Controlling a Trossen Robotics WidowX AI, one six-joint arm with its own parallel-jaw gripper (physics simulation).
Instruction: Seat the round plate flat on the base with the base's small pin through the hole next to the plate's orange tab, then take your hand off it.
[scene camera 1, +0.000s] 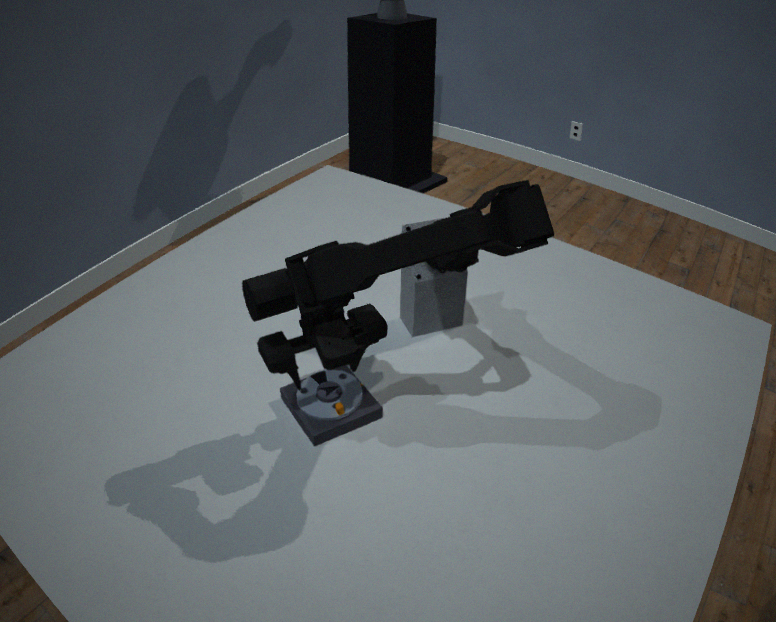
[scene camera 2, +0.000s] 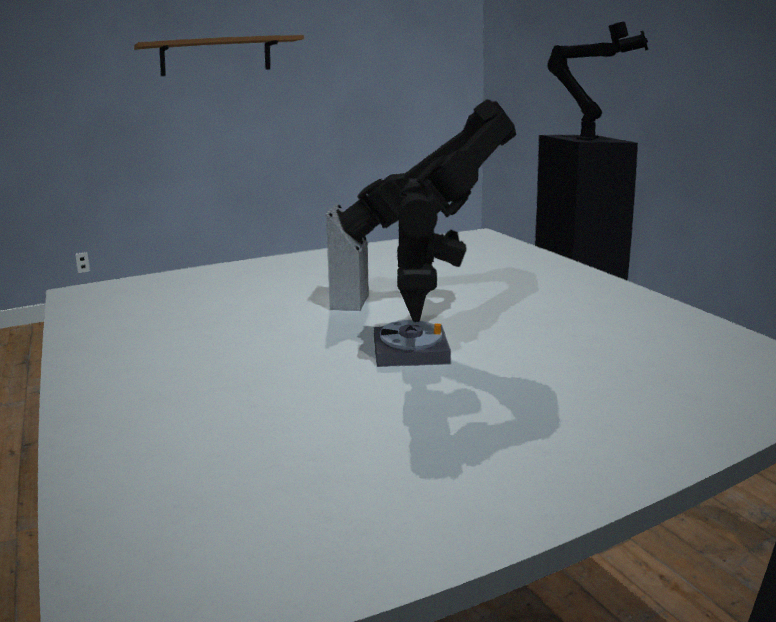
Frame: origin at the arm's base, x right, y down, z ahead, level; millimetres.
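Seen in the pictures: gripper, fingertip midpoint: (scene camera 1: 326, 379) (scene camera 2: 415, 312); arm's base at its link origin: (scene camera 2: 348, 227).
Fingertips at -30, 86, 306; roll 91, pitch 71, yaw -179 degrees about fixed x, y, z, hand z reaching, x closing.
Pixels of each thing's top centre, then the offset from my fingertips to it, as dx, dy, dz. Level surfaces: height alone.
- round light-grey plate at its top centre: (scene camera 1: 328, 386) (scene camera 2: 410, 324) +6, +24, -8
- dark square base at its top centre: (scene camera 1: 329, 389) (scene camera 2: 410, 328) +5, +33, -9
- white table at its surface level: dy +75
The round light-grey plate (scene camera 1: 312, 404) (scene camera 2: 389, 342) lies on top of the dark square base (scene camera 1: 316, 434) (scene camera 2: 414, 357) and looks about level. Its orange tab (scene camera 1: 339, 408) (scene camera 2: 437, 329) is toward the front in scene camera 1 and on the right in scene camera 2. Dark holes and a dark hub with a pointed mark show in the plate. The small pin and whether it is through the hole beside the tab cannot be made out. My gripper (scene camera 1: 327, 379) (scene camera 2: 415, 320) is open, pointing down, fingers on opposite sides of the plate, tips close to its rim; contact is unclear.
The arm rises from a grey pedestal (scene camera 1: 432, 303) (scene camera 2: 345, 275) behind the base on the white table (scene camera 1: 518, 518) (scene camera 2: 226, 453). A tall black stand (scene camera 1: 390, 97) (scene camera 2: 582, 200) is beyond the table, with another dark arm (scene camera 2: 573, 84) on it. A wooden shelf (scene camera 2: 220, 42) hangs on the wall.
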